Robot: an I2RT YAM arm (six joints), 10 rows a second.
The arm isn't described. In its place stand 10 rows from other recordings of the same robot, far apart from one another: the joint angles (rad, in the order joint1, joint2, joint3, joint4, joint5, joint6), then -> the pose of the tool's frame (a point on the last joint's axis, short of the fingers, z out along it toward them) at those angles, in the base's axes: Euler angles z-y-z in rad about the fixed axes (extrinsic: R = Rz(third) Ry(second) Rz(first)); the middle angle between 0 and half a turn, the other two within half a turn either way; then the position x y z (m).
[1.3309, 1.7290, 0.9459, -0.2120, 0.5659, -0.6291] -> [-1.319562, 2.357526, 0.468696, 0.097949, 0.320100, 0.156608]
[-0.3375, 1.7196, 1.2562, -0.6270, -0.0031, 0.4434] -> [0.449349, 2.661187, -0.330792, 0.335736, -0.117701, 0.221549]
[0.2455, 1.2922, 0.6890, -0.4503, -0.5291, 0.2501] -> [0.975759, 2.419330, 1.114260, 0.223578, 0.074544, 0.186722]
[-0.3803, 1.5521, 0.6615, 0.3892, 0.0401, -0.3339] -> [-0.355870, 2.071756, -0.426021, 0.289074, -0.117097, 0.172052]
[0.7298, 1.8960, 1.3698, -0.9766, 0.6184, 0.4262] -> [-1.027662, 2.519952, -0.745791, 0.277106, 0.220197, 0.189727]
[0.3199, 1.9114, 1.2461, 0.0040, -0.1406, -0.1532] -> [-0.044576, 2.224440, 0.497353, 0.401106, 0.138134, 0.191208]
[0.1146, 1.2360, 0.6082, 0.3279, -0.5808, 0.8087] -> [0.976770, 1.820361, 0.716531, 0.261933, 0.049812, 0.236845]
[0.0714, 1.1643, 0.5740, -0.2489, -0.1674, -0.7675] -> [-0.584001, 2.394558, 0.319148, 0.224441, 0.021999, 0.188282]
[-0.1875, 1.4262, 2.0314, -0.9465, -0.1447, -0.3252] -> [-0.274026, 1.908387, -0.034077, 0.248771, -0.041974, 0.526916]
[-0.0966, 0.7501, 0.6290, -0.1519, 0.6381, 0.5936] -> [0.428339, 1.789094, -0.752851, 0.173233, -0.038092, 0.295775]
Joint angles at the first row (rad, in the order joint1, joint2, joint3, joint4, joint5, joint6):
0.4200 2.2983 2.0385 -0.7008 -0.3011 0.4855
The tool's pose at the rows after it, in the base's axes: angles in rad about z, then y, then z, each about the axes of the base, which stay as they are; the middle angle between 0 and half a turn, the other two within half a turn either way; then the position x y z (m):
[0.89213, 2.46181, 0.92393, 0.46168, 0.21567, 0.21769]
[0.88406, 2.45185, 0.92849, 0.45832, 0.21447, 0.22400]
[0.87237, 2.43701, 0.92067, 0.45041, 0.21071, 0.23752]
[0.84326, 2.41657, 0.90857, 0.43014, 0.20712, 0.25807]
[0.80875, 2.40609, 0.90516, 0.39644, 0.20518, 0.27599]
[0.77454, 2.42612, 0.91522, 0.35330, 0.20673, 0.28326]
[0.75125, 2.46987, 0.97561, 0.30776, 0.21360, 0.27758]
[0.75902, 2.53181, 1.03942, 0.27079, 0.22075, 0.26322]
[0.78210, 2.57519, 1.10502, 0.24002, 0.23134, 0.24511]
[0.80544, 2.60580, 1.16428, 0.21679, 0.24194, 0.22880]
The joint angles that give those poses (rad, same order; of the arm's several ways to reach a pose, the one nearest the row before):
0.4156 2.2956 2.0344 -0.6948 -0.3109 0.4833
0.4157 2.2741 2.0209 -0.6943 -0.3175 0.4743
0.4151 2.2246 1.9882 -0.6949 -0.3191 0.4733
0.4258 2.1230 1.9014 -0.6838 -0.3129 0.4694
0.4543 1.9833 1.7606 -0.6646 -0.2967 0.4641
0.5068 1.8369 1.5958 -0.6564 -0.2636 0.4588
0.5842 1.7159 1.4374 -0.6586 -0.2397 0.4387
0.6625 1.6420 1.3130 -0.6658 -0.2124 0.4452
0.7469 1.6021 1.2082 -0.6397 -0.1892 0.4762
0.8214 1.5900 1.1363 -0.6072 -0.1725 0.5076

